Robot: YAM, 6 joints.
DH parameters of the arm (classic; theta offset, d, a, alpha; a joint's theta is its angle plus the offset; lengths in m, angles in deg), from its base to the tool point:
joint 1: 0 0.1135 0.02 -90
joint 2: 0 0 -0.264 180
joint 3: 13.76 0 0.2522 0
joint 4: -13.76 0 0.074 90
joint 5: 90 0 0 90
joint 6: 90 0.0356 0 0
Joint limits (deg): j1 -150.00..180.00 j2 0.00..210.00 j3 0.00..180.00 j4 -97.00..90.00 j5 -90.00..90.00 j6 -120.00..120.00
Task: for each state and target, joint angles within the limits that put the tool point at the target. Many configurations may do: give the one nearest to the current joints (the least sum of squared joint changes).
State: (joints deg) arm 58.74 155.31 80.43 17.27 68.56 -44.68
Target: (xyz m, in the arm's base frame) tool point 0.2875 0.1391 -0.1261
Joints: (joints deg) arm 31.86 159.04 64.14 13.11 70.76 -44.68
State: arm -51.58 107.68 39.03 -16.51 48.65 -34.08
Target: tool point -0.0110 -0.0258 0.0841
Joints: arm -47.09 110.28 5.48 -60.61 46.03 -34.08
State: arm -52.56 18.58 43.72 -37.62 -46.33 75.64
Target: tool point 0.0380 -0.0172 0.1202
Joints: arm -56.11 16.80 10.06 -73.16 -38.07 75.64
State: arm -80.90 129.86 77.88 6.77 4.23 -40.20
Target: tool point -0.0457 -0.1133 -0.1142
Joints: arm -108.66 157.77 36.02 -4.59 11.43 -40.20
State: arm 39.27 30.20 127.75 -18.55 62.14 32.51
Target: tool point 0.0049 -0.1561 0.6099
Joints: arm 79.79 39.78 119.57 -20.94 65.88 32.51
